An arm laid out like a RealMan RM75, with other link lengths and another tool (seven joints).
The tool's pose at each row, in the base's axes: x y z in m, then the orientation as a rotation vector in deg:
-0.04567, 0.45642, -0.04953, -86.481, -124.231, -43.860
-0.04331, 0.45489, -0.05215, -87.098, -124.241, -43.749
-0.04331, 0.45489, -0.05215, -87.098, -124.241, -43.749
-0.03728, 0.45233, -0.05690, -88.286, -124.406, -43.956
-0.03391, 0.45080, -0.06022, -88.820, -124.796, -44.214
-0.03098, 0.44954, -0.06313, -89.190, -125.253, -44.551
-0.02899, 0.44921, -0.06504, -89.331, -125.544, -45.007
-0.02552, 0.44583, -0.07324, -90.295, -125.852, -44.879
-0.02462, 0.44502, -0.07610, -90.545, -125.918, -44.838
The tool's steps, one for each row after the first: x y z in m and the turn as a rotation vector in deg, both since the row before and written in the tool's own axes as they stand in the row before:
-0.00348, 0.00124, 0.00105, -0.172, -0.379, 0.275
0.00000, 0.00000, 0.00000, 0.000, 0.000, 0.000
-0.00673, 0.00398, 0.00208, -0.646, -0.746, 0.357
-0.00419, 0.00206, 0.00170, -0.461, -0.513, -0.056
-0.00359, 0.00179, 0.00159, -0.462, -0.448, -0.177
-0.00200, 0.00135, 0.00138, -0.420, -0.184, -0.197
-0.00835, 0.00046, 0.00456, -0.350, -0.785, 0.234
-0.00250, -0.00004, 0.00184, -0.083, -0.196, 0.070

